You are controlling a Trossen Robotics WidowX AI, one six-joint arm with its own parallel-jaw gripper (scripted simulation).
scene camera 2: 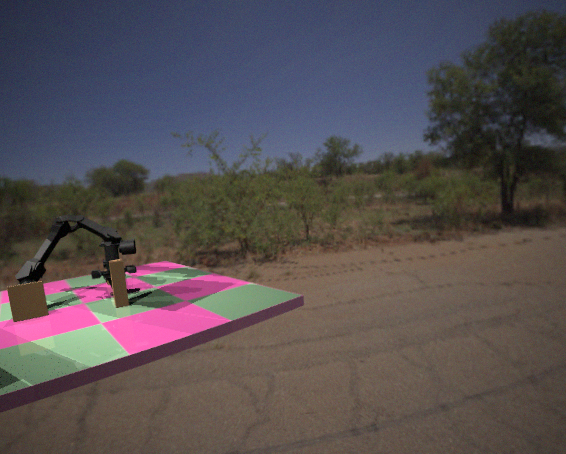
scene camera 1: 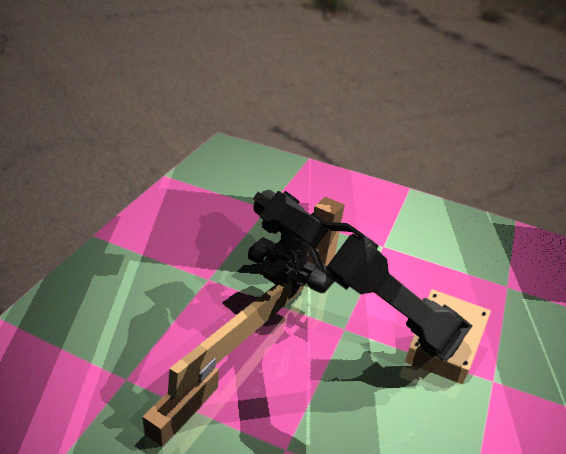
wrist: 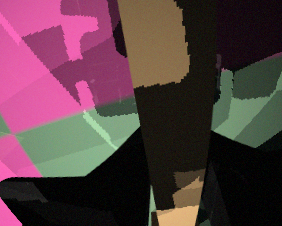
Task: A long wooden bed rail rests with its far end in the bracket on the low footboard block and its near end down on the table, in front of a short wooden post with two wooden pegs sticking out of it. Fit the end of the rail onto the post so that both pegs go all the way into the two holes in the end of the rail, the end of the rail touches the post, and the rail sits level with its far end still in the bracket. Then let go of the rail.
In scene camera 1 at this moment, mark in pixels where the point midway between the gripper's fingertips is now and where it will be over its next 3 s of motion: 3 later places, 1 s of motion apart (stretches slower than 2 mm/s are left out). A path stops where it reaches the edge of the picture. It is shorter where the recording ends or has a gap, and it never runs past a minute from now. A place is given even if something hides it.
My gripper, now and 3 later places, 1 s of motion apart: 288,294; 288,288; 288,283; 289,278
